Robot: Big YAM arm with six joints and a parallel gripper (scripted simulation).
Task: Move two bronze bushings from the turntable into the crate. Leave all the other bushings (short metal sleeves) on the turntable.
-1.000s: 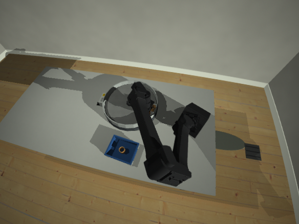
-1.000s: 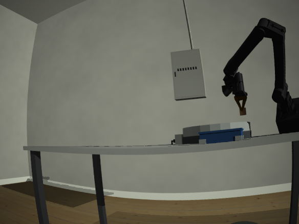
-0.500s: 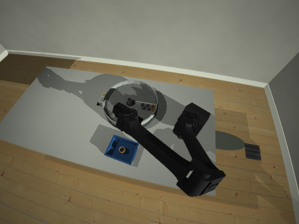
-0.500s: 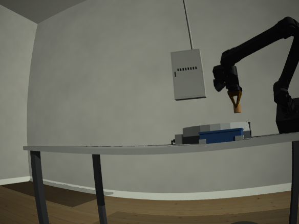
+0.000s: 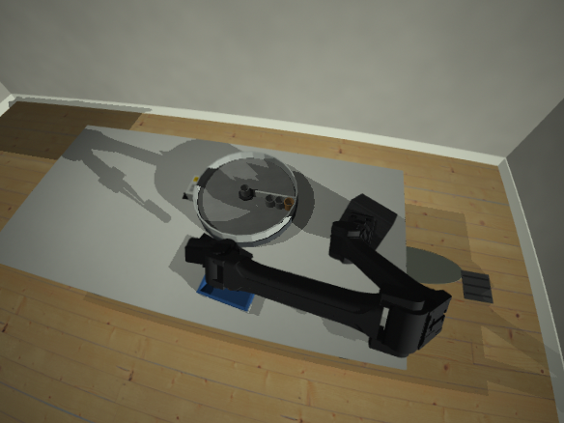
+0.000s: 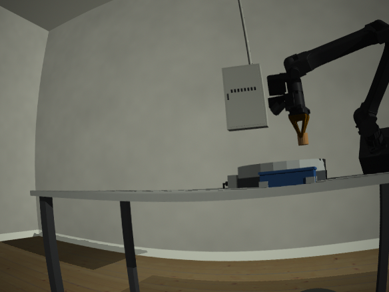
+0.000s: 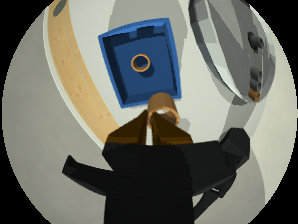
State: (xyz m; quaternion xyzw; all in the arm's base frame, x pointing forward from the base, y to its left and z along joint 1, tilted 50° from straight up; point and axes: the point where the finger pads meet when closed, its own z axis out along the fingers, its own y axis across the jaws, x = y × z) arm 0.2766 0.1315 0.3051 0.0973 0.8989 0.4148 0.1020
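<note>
The blue crate lies 14 cm below my hand, 5 cm ahead of it and 1 cm to the left of it. From my hand the other things lie so: round grey turntable 33 cm to the right, 17 cm ahead, 11 cm below.
</note>
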